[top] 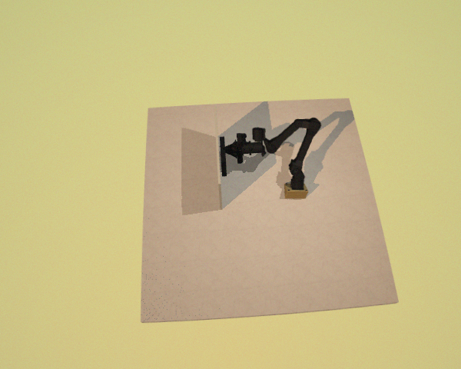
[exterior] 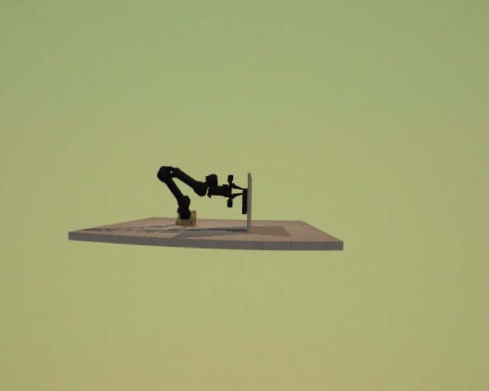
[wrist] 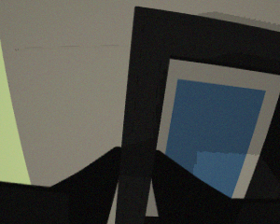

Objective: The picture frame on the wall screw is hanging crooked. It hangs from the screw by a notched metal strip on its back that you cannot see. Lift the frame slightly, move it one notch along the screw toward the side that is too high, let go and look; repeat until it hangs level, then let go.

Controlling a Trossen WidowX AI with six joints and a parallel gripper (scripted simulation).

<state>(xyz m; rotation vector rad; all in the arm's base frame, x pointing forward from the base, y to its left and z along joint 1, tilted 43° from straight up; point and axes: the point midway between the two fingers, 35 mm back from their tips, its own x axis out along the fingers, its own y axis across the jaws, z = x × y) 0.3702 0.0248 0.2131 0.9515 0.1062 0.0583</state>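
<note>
My gripper tip is now 5 cm above the picture frame, 1 cm to the right of it and 1 cm short of it. Round my gripper tip: wall panel (7 cm below, 2 cm ahead, 1 cm to the left).
</note>
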